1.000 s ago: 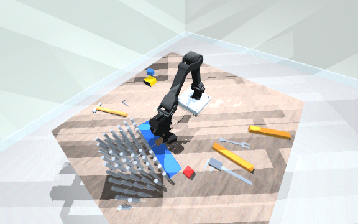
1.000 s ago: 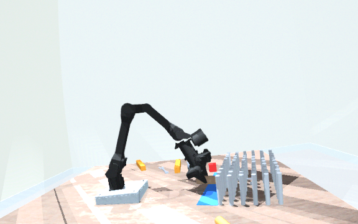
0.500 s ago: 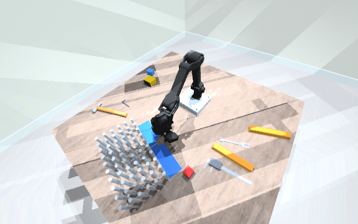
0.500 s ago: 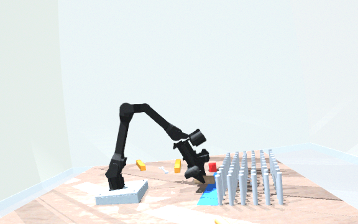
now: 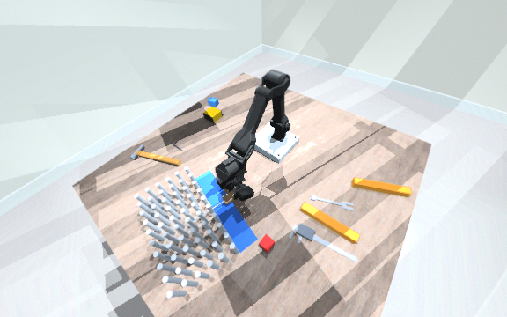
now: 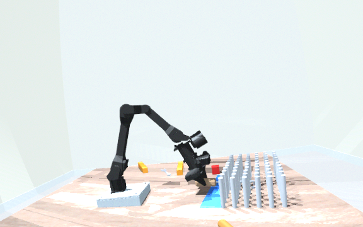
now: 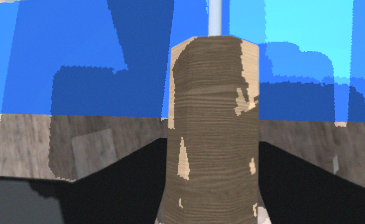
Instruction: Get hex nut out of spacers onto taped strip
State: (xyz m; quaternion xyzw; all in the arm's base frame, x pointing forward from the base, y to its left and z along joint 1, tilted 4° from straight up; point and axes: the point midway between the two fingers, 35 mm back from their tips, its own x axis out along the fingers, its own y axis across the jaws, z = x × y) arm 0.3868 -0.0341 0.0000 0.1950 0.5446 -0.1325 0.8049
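My gripper tip is now 50 mm short of the blue taped strip, 20 mm to the left of it and 20 mm above it. The rest, counted from my gripper tip: red cube 210 mm to the left, 100 mm ahead; then wrench 380 mm to the left, 180 mm behind, 20 mm below; then hex nut 180 mm ahead, 90 mm to the right, 20 mm below.
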